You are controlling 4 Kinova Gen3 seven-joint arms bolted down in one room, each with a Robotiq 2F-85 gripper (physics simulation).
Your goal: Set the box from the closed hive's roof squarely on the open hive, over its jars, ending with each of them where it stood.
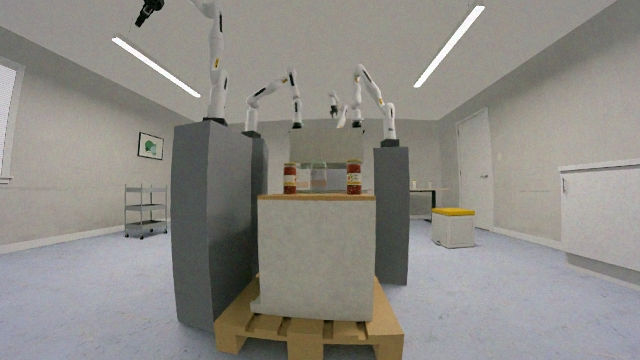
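The open hive (pixel 316 260) is the pale grey body in front, with a wooden rim. Two red jars (pixel 290 178) (pixel 354 177) and a clear glass jar (pixel 318 176) stand upright at its top; another clear shape behind is faint. The box (pixel 326 145) hangs level behind the jars, higher than them, between two arms' grippers. The centre-left gripper (pixel 297 127) and centre-right gripper (pixel 356 126) point down at its top corners; their fingers are mostly hidden. The closed hive is largely hidden behind. The upper-left gripper (pixel 138 24) and far gripper (pixel 334 114) are away from the box, finger state unclear.
Grey pedestals (pixel 190 220) (pixel 391 215) flank the hive, which stands on a wooden pallet (pixel 305 336). A wire-legged cart (pixel 145 207) stands left. A yellow-topped bin (pixel 453 230), a table (pixel 425 190) and a white cabinet (pixel 600 215) are at the right.
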